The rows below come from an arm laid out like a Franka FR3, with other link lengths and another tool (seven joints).
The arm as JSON. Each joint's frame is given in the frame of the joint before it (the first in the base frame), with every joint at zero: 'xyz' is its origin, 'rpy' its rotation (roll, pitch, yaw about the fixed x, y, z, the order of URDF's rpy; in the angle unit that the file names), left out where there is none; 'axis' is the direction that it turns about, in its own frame. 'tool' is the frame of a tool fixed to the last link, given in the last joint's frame.
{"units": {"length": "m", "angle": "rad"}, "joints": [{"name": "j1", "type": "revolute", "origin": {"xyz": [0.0, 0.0, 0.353], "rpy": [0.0, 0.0, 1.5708]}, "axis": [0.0, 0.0, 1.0]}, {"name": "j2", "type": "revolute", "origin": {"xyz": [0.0, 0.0, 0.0], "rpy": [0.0, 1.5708, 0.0]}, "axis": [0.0, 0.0, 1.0]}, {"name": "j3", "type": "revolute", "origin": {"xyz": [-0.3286, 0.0, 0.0], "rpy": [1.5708, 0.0, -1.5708]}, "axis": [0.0, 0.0, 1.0]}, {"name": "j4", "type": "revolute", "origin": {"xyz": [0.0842, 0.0, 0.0], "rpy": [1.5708, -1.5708, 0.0]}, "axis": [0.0, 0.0, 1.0]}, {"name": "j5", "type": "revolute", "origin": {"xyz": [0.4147, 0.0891, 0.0], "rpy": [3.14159, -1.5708, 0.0]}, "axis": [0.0, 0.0, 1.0]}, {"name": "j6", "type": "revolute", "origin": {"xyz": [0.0, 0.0, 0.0], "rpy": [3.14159, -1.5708, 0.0]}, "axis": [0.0, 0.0, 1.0]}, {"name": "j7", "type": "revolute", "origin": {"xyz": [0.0, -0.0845, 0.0], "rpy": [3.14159, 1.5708, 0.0]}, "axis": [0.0, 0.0, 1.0]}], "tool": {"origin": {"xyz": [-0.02, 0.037, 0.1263], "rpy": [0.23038, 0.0, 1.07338]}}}
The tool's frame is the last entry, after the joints.
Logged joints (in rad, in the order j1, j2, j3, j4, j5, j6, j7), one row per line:
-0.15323 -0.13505 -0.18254 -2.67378 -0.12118 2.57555 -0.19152
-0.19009 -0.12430 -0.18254 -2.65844 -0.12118 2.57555 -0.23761
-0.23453 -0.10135 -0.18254 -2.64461 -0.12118 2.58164 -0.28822
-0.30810 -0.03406 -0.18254 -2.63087 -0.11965 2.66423 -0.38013
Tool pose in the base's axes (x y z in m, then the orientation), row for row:
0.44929 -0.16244 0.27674 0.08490 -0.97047 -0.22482 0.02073
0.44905 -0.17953 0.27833 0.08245 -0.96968 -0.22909 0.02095
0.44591 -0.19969 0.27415 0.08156 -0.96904 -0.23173 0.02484
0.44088 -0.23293 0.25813 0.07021 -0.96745 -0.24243 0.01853
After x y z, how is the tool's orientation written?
As a quaternion, w x y z.
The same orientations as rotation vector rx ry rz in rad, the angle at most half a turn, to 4 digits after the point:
-2.8943 -0.6705 0.0618
-2.8961 -0.6842 0.0626
-2.8957 -0.6925 0.0742
-2.9105 -0.7293 0.0557

